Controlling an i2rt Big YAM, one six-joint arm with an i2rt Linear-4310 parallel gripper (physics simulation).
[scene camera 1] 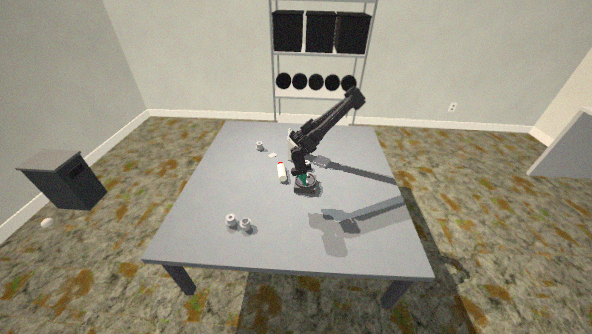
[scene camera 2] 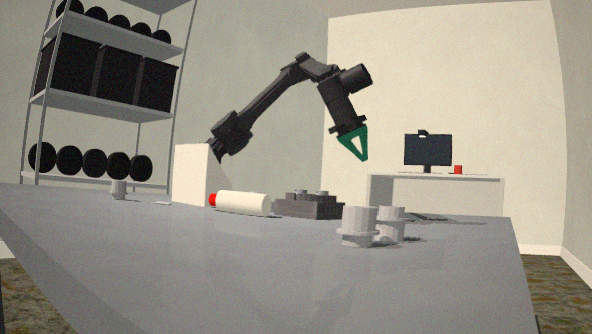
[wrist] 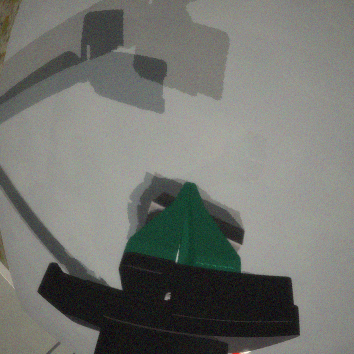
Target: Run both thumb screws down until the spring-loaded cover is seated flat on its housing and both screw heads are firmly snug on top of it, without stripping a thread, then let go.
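Seen in the pictures: gripper, between the fingertips: [scene camera 1: 305,185] [scene camera 2: 365,161] [wrist: 188,188]; arm's base, origin of its link: [scene camera 1: 295,139] [scene camera 2: 201,164].
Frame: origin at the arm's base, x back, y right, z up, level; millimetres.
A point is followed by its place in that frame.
Observation:
The dark housing [scene camera 1: 305,190] {x -377, y -128, z -91 mm} [scene camera 2: 295,208] {x -321, y -56, z -95 mm} [wrist: 231,229] {x -381, y -77, z -101 mm} stands on the table. Its cover [scene camera 2: 312,198] {x -357, y -72, z -69 mm} lies on top; whether it is fully flat is too small to tell. Two grey screw heads [scene camera 2: 301,191] {x -294, y -106, z -55 mm} [scene camera 2: 322,193] {x -357, y -108, z -57 mm} stick up slightly above the cover in scene camera 2. My gripper [scene camera 1: 305,184] {x -455, y -135, z 24 mm} [scene camera 2: 365,160] {x -455, y -135, z 24 mm} [wrist: 188,188] {x -455, y -135, z 24 mm} has its green fingers shut with nothing between them. It hangs tilted above the housing's level, with its tips clear of the screw heads. In the wrist view the fingers hide most of the housing and both screws.
A cream bottle with a red cap [scene camera 1: 282,173] {x -286, y 29, z -67 mm} [scene camera 2: 245,202] {x -275, y 59, z -88 mm} lies beside the housing. Two pale flanged knobs [scene camera 1: 230,220] {x -678, y 200, z -67 mm} [scene camera 1: 245,224] {x -681, y 122, z -73 mm} [scene camera 2: 359,220] {x -670, y 228, z -83 mm} [scene camera 2: 391,223] {x -676, y 148, z -90 mm} stand near the front left. Another knob [scene camera 1: 259,146] {x -14, y 264, z -82 mm} [scene camera 2: 118,190] {x -13, y 280, z -92 mm} stands at the back left, near a small white tile [scene camera 1: 272,155] {x -60, y 156, z -113 mm} [scene camera 2: 162,203] {x -80, y 172, z -114 mm}.

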